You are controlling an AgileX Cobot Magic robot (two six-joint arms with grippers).
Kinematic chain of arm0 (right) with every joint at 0, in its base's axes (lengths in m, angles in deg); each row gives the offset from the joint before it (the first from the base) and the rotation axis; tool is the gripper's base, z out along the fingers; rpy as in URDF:
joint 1: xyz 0 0 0.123 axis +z
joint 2: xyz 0 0 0 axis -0.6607 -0.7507 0
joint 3: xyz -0.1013 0.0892 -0.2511 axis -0.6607 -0.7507 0
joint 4: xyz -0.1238 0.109 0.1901 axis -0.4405 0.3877 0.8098
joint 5: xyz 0 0 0 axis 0.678 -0.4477 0.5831
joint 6: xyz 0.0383 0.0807 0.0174 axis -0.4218 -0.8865 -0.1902
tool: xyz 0 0 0 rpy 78.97 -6.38 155.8
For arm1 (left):
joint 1: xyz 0 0 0.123 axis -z
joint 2: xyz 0 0 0 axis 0.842 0.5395 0
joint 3: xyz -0.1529 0.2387 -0.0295 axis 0.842 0.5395 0
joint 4: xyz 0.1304 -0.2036 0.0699 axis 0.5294 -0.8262 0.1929
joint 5: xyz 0 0 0 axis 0.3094 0.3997 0.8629
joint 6: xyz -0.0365 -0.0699 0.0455 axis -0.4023 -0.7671 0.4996
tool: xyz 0 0 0 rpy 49.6 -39.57 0.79
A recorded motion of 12 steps. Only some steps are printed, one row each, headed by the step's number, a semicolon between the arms.
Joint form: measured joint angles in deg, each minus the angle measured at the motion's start. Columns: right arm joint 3, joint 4, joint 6, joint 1, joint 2, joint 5; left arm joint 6, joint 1, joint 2, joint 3, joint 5, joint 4.
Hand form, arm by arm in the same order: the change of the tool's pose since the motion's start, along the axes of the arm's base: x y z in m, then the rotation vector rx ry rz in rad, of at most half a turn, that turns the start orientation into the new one. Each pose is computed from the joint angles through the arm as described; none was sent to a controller.
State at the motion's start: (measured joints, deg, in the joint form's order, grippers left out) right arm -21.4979 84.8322 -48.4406 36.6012 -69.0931 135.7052; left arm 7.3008 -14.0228 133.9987 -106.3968 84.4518 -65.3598
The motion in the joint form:
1: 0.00 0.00 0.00 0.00 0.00 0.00; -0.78 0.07 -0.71 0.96 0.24 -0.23
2: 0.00 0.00 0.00 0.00 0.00 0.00; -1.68 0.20 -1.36 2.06 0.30 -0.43
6: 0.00 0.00 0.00 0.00 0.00 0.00; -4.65 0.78 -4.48 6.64 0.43 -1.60
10: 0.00 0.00 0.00 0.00 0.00 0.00; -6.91 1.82 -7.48 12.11 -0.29 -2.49
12: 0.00 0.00 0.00 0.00 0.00 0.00; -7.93 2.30 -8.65 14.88 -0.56 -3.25
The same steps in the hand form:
1: 0.0000 0.0000 0.0000 0.0000 0.0000 0.0000; -0.0031 0.0019 0.0005 -0.0040 0.0161 0.0088
2: 0.0000 0.0000 0.0000 0.0000 0.0000 0.0000; -0.0065 0.0034 -0.0001 -0.0084 0.0332 0.0181
6: 0.0000 0.0000 0.0000 0.0000 0.0000 0.0000; -0.0219 0.0103 0.0009 -0.0289 0.0940 0.0499
10: 0.0000 0.0000 0.0000 0.0000 0.0000 0.0000; -0.0405 0.0163 -0.0036 -0.0354 0.1463 0.0667
12: 0.0000 0.0000 0.0000 0.0000 0.0000 0.0000; -0.0496 0.0195 -0.0088 -0.0349 0.1803 0.0774

